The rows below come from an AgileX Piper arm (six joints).
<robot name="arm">
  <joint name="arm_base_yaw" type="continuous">
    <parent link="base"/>
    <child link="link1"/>
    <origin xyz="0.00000 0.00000 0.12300" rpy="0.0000 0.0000 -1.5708"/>
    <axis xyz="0 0 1"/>
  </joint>
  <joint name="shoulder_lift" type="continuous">
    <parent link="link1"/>
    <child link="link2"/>
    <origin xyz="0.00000 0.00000 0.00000" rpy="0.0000 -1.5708 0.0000"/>
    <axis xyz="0 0 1"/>
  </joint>
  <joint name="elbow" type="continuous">
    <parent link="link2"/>
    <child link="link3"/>
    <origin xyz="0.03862 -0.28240 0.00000" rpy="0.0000 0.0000 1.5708"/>
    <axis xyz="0 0 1"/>
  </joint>
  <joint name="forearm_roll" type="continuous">
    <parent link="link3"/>
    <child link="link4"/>
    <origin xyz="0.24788 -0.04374 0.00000" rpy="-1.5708 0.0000 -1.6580"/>
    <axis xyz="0 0 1"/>
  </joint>
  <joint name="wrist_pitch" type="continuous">
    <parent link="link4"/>
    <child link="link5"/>
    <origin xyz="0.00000 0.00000 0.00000" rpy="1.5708 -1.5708 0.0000"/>
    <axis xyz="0 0 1"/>
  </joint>
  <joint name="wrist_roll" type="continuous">
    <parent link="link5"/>
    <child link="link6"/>
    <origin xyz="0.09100 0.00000 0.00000" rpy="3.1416 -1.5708 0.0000"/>
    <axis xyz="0 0 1"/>
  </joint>
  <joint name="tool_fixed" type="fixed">
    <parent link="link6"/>
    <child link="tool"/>
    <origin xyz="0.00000 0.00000 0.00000" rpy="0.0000 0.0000 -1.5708"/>
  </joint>
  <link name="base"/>
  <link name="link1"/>
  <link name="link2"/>
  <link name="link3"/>
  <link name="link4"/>
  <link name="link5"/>
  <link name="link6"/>
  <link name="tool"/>
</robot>
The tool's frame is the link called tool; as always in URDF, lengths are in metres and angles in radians. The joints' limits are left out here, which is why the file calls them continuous.
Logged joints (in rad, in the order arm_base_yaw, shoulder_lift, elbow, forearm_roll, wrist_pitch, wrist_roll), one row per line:
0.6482, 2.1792, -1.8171, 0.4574, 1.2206, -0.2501
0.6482, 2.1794, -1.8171, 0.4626, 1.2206, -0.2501
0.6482, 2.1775, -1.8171, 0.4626, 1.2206, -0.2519
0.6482, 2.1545, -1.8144, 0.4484, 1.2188, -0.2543
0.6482, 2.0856, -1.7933, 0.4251, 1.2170, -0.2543
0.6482, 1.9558, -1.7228, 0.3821, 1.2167, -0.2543
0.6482, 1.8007, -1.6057, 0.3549, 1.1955, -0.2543
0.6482, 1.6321, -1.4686, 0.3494, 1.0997, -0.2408
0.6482, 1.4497, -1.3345, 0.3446, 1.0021, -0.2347
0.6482, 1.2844, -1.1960, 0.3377, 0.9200, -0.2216
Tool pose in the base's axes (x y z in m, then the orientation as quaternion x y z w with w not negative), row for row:
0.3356, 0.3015, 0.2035, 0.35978, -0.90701, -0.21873, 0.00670
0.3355, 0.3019, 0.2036, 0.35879, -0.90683, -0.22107, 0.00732
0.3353, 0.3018, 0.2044, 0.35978, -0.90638, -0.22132, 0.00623
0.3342, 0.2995, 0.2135, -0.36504, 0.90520, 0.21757, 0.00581
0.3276, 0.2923, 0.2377, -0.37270, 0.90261, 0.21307, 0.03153
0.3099, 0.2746, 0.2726, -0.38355, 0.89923, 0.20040, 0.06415
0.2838, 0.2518, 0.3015, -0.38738, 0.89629, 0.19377, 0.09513
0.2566, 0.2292, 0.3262, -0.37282, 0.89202, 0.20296, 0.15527
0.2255, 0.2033, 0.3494, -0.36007, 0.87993, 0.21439, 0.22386
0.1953, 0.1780, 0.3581, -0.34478, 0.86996, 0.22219, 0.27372
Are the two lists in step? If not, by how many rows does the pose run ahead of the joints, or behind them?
They are in step.
